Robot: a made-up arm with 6 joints.
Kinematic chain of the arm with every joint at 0, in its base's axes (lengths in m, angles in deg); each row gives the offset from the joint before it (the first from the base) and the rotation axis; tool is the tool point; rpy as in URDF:
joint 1: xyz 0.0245 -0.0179 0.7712 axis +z
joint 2: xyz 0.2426 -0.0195 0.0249 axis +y
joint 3: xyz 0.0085 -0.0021 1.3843 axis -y
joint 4: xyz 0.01 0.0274 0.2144 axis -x
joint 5: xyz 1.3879 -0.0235 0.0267 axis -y
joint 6: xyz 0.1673 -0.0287 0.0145 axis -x
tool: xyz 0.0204 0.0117 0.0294 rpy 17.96 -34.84 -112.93
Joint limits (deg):
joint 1: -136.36..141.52
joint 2: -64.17..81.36
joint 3: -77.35..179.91
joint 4: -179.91..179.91
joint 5: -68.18..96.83
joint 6: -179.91..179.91
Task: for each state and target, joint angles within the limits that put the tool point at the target. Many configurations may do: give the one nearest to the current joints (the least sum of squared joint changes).
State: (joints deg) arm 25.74 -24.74 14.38 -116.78 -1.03 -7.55
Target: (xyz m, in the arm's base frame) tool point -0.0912 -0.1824 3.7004
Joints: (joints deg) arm 40.48 -18.95 65.50 -108.43 0.52 -5.75
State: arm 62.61 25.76 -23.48 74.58 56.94 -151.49
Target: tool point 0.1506 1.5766 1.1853
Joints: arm 79.20 6.96 -45.39 78.69 60.82 -151.40
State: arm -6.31 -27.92 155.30 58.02 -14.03 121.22
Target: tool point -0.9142 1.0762 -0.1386
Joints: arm -48.11 -64.17 179.91 52.16 13.73 124.55
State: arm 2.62 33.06 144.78 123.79 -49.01 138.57
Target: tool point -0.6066 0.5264 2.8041
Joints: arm -44.53 13.55 156.38 130.26 -43.95 139.55
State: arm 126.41 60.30 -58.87 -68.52 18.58 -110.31
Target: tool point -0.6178 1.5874 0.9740
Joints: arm 116.15 16.48 -36.85 -66.86 22.50 -109.70
